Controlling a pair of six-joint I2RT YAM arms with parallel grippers.
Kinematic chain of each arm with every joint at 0, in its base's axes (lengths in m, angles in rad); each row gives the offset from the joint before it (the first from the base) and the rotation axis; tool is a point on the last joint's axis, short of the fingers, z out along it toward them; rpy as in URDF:
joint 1: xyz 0 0 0.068 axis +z
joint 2: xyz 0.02 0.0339 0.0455 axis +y
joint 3: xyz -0.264 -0.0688 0 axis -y
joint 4: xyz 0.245 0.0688 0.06 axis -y
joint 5: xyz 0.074 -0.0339 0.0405 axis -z
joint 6: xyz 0.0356 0 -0.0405 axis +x
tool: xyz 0 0 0 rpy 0 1.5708 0
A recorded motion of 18 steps. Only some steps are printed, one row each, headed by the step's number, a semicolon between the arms.
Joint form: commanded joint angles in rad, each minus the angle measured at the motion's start. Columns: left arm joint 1, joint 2, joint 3, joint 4, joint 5, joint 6; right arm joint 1, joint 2, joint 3, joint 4, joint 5, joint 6.
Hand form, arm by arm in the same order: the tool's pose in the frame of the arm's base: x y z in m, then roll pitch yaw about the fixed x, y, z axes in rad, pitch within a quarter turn. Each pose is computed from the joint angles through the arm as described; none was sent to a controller.
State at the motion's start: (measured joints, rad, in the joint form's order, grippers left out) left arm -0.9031 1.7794 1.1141 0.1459 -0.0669 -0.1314; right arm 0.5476 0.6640 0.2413 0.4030 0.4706 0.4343
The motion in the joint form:
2: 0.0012 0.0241 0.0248 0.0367 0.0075 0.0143; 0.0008 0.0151 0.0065 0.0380 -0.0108 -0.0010
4: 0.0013 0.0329 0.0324 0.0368 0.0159 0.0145; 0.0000 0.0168 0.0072 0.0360 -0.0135 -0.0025
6: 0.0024 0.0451 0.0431 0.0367 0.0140 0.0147; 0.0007 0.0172 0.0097 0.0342 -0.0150 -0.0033
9: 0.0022 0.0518 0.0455 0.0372 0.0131 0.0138; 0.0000 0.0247 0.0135 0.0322 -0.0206 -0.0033
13: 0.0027 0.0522 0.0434 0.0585 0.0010 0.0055; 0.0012 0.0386 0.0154 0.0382 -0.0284 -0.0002
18: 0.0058 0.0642 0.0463 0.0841 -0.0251 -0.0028; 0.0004 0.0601 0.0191 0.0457 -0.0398 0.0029
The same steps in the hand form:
2: 0.2545 -0.3186 0.2157 -2.9784 1.0827 2.4910; 0.1517 0.0742 0.2324 1.5503 1.1331 1.6408
4: 0.2556 -0.3204 0.2148 -2.9713 1.0807 2.4898; 0.1520 0.0743 0.2322 1.5565 1.1360 1.6484
6: 0.2578 -0.3223 0.2135 -2.9743 1.0794 2.4899; 0.1520 0.0745 0.2328 1.5559 1.1367 1.6499
9: 0.2585 -0.3232 0.2117 -2.9755 1.0756 2.4898; 0.1530 0.0752 0.2329 1.5680 1.1392 1.6659
13: 0.2594 -0.3234 0.2129 -2.9611 1.0938 2.5176; 0.1544 0.0765 0.2321 1.5809 1.1387 1.6866
18: 0.2629 -0.3242 0.2117 -2.9592 1.1115 2.5495; 0.1567 0.0782 0.2309 1.6034 1.1397 1.7176

